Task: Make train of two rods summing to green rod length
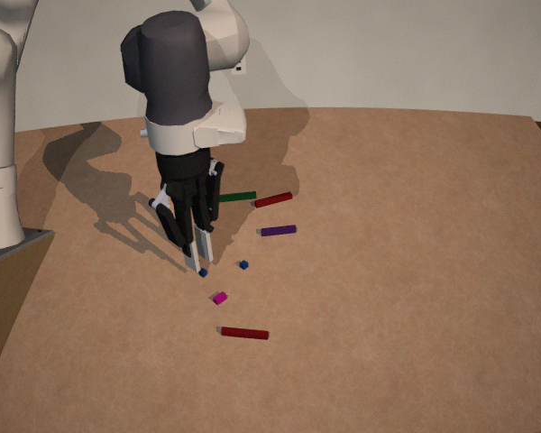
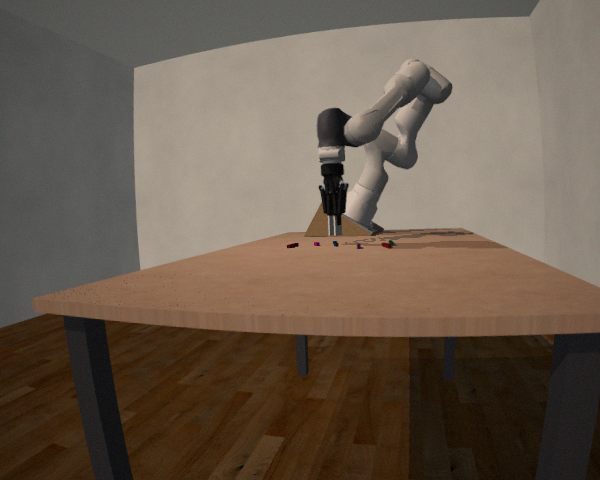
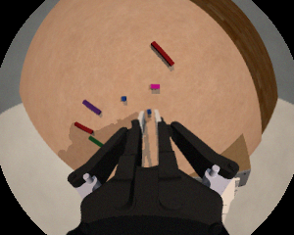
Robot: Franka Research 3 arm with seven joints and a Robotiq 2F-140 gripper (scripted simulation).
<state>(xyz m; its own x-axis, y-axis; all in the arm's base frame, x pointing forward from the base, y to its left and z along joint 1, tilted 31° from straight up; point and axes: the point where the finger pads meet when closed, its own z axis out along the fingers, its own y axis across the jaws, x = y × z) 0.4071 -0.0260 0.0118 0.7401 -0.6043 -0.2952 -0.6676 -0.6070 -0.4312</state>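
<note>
Now: hand 30 mm short of the magenta rod, 60 mm to the left of it and 60 mm above it. Round my hand: purple rod: 130 mm ahead, 90 mm to the left, 60 mm below; then green rod: 50 mm ahead, 180 mm to the left, 60 mm below.
</note>
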